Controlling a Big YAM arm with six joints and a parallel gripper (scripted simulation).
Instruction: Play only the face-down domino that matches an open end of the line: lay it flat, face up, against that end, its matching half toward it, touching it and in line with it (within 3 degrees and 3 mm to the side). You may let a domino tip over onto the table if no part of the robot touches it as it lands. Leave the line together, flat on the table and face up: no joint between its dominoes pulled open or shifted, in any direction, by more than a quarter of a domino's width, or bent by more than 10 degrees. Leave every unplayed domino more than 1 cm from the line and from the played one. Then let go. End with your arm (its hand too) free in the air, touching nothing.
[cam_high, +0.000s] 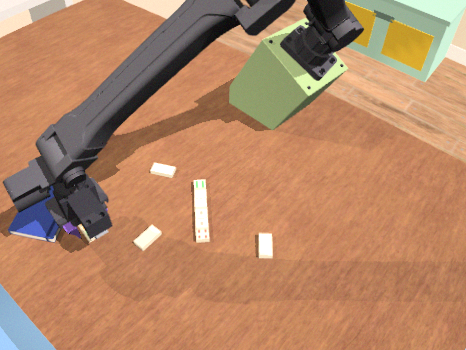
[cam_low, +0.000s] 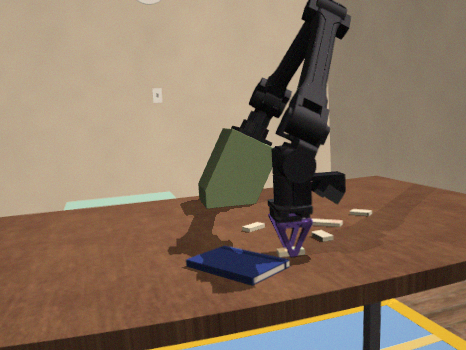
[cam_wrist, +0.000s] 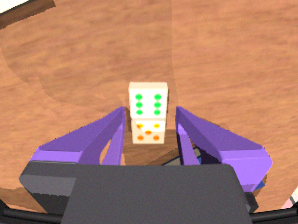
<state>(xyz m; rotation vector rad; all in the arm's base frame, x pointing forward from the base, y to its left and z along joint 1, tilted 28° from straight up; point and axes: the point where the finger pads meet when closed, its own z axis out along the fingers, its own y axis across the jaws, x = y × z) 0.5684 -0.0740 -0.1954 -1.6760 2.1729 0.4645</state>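
My hand is 120 mm to the left of the book and 10 mm short of it.
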